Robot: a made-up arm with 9 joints. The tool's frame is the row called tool.
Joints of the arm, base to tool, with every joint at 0 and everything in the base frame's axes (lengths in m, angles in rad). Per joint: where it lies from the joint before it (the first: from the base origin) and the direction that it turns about. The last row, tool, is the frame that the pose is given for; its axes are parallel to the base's.
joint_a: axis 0 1 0 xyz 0 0 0.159
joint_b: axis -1 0 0 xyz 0.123 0.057 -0.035
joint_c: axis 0 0 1 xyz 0.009 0.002 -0.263
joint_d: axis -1 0 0 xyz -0.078 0.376 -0.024
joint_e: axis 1 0 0 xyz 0.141 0.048 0.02
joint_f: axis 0 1 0 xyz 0.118 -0.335 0.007
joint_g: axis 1 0 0 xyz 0.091 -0.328 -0.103
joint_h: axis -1 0 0 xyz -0.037 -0.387 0.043
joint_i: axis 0 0 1 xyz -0.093 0.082 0.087
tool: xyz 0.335 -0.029 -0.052
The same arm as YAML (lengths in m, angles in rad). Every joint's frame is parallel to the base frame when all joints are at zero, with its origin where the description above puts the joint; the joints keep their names.
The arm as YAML. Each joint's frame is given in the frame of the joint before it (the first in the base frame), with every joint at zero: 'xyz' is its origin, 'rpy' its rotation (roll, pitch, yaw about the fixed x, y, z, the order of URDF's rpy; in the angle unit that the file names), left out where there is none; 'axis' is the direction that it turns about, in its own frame. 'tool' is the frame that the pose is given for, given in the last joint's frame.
units:
  length: m
  angle: rad
joints:
  - name: joint_a
    type: revolute
    origin:
      xyz: [0.0, 0.0, 0.159]
    axis: [0.0, 1.0, 0.0]
  - name: joint_b
    type: revolute
    origin:
      xyz: [0.123, 0.057, -0.035]
    axis: [-1.0, 0.0, 0.0]
  - name: joint_c
    type: revolute
    origin:
      xyz: [0.009, 0.002, -0.263]
    axis: [0.0, 0.0, 1.0]
  - name: joint_d
    type: revolute
    origin:
      xyz: [-0.078, 0.376, -0.024]
    axis: [-1.0, 0.0, 0.0]
  - name: joint_e
    type: revolute
    origin:
      xyz: [0.141, 0.048, 0.02]
    axis: [1.0, 0.0, 0.0]
  - name: joint_f
    type: revolute
    origin:
      xyz: [0.118, -0.335, 0.007]
    axis: [0.0, 1.0, 0.0]
  - name: joint_g
    type: revolute
    origin:
      xyz: [0.091, -0.328, -0.103]
    axis: [1.0, 0.0, 0.0]
  - name: joint_h
    type: revolute
    origin:
      xyz: [-0.037, -0.387, 0.043]
    axis: [-1.0, 0.0, 0.0]
  - name: joint_i
    type: revolute
    origin:
      xyz: [-0.093, 0.082, 0.087]
    axis: [0.0, 0.0, 1.0]
tool:
  origin:
    xyz: [0.335, -0.029, -0.052]

